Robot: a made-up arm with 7 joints.
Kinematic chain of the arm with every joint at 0, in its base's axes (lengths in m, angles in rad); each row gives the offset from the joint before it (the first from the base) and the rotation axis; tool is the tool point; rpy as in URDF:
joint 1: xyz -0.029 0.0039 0.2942 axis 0 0.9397 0.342
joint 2: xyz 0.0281 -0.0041 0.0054 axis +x
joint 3: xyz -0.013 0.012 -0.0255 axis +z
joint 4: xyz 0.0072 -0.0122 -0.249 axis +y
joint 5: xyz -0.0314 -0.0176 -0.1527 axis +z
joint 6: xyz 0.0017 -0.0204 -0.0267 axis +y
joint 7: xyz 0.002 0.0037 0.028 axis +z
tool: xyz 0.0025 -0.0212 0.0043 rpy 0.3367 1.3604 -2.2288
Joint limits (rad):
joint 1: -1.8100..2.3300
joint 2: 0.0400..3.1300
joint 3: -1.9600..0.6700
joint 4: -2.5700..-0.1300
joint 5: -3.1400..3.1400
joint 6: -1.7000..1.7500
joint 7: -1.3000..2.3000
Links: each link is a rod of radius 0.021 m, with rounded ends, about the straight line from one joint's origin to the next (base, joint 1, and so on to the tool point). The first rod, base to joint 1, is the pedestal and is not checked.
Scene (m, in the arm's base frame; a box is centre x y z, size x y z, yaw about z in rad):
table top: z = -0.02
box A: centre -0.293 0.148 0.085 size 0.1 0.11 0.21 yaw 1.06
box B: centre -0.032 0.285 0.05 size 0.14 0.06 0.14 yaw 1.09
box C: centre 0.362 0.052 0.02 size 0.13 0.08 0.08 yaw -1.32
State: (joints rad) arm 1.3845 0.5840 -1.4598 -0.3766 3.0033 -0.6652 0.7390
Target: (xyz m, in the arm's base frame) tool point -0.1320 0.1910 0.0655
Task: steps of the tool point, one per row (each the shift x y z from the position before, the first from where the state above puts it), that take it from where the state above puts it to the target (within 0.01 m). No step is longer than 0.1 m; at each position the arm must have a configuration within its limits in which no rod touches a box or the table.
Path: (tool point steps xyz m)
1: 0.0289 0.0829 0.0125
2: 0.0435 0.0731 0.0202
3: 0.0542 0.0223 -0.0623
4: 0.0679 0.0101 -0.0378
5: 0.0197 -0.0361 -0.0439
6: 0.0337 -0.0336 -0.0336
7: 0.0425 -0.0291 -0.0194

